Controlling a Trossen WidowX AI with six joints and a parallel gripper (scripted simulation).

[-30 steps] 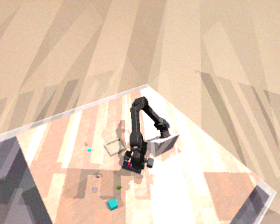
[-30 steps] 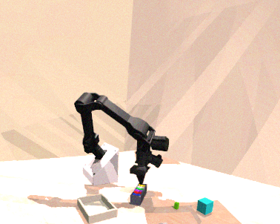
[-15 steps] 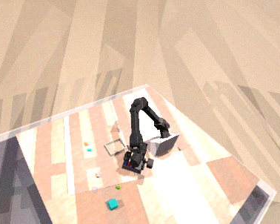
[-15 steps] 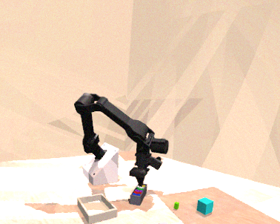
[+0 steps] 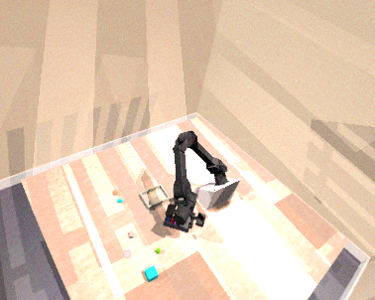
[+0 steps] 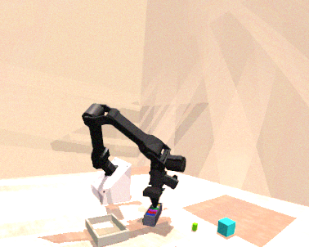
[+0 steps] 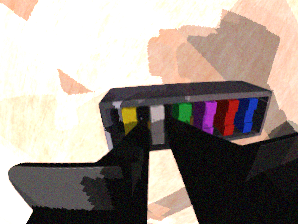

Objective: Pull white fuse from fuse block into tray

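The grey tray lies 22 cm to the right of my gripper tip and 3 cm below it. Also, from my gripper tip: small green piece: 17 cm ahead, 3 cm to the left, 2 cm below; then white fuse: 1 cm below; then cyan cube: 26 cm ahead, 9 cm to the left, 1 cm below.
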